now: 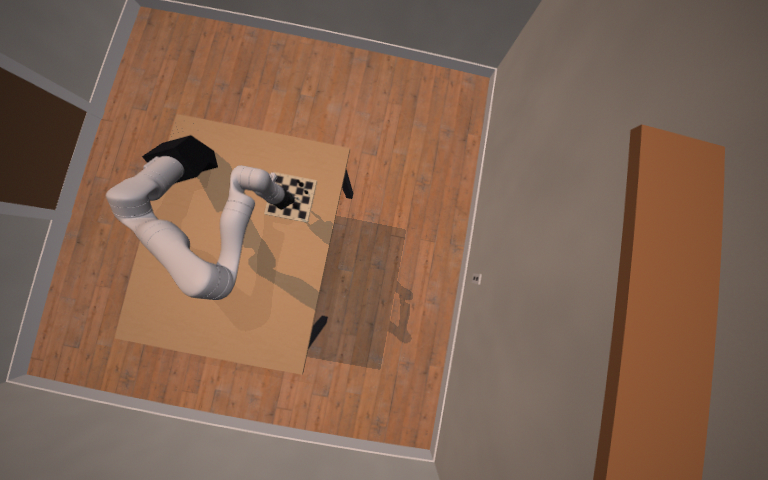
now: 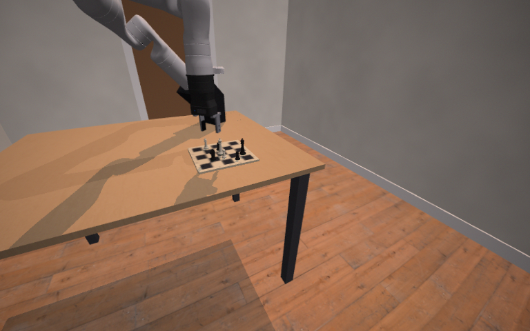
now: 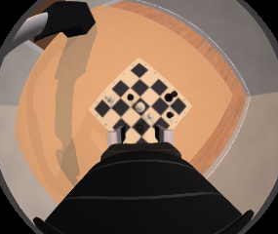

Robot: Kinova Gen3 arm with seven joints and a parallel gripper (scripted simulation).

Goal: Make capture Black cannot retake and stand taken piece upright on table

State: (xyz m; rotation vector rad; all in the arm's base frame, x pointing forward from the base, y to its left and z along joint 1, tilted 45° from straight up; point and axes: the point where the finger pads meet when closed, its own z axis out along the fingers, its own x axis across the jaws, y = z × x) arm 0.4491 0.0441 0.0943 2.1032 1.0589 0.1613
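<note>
Now: the black piece 11 cm below my hand. From my hand the other things lie so: chessboard: 13 cm below, 4 cm to the left, 3 cm behind; then tall white piece: 9 cm below, 4 cm to the left, 3 cm behind.
</note>
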